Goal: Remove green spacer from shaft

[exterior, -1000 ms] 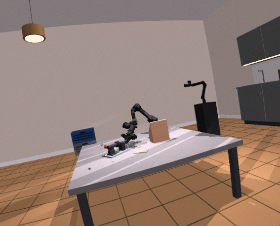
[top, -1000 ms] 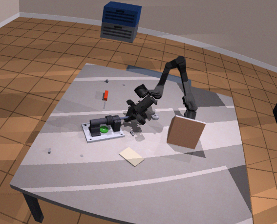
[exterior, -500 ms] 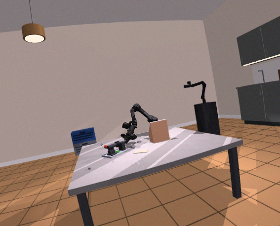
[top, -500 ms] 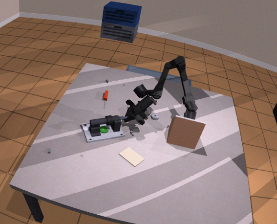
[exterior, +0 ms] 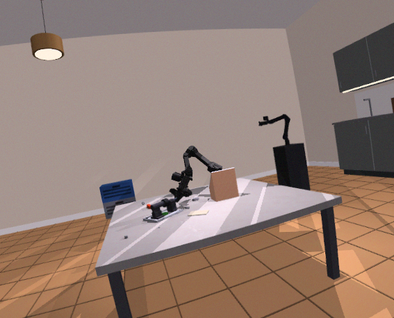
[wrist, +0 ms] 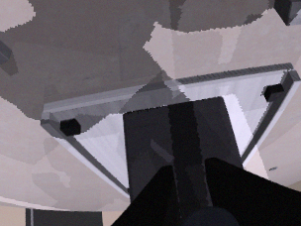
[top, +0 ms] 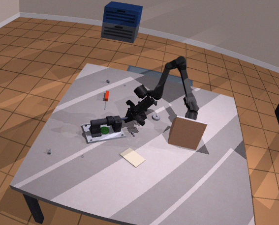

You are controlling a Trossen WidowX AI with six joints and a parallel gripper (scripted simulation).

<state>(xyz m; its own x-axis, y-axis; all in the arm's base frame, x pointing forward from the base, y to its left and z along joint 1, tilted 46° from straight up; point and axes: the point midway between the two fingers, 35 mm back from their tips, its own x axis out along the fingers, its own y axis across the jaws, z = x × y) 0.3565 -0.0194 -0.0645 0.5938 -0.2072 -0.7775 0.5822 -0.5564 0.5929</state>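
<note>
The thin shaft lies 5 cm ahead of my gripper tip, 4 cm to the left of it and 3 cm above it. From my gripper tip the other things lie so: green spacer (10 cm ahead, 7 cm to the left, 4 cm below); beige card (21 cm to the left, 11 cm behind, 5 cm below); toothed disc (18 cm to the right, 17 cm behind, 5 cm below).
</note>
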